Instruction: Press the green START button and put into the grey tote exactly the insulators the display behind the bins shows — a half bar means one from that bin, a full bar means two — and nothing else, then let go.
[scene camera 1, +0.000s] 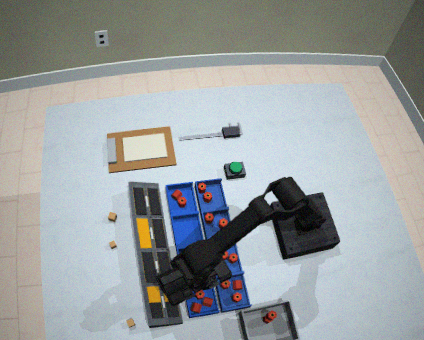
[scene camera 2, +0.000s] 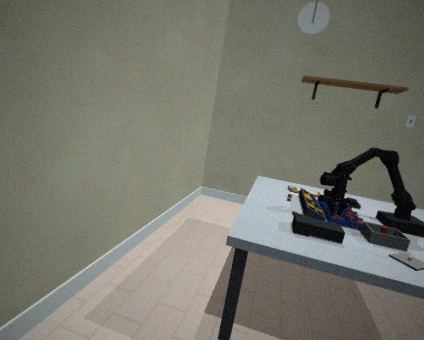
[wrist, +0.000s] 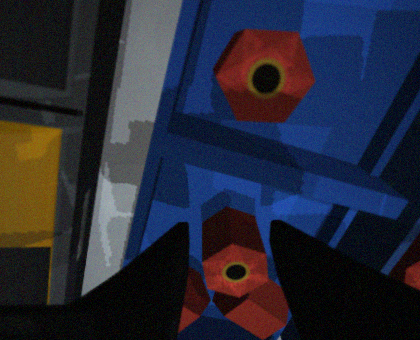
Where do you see a display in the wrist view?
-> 85, 113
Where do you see my gripper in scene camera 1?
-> At 197, 291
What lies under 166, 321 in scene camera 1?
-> A display.
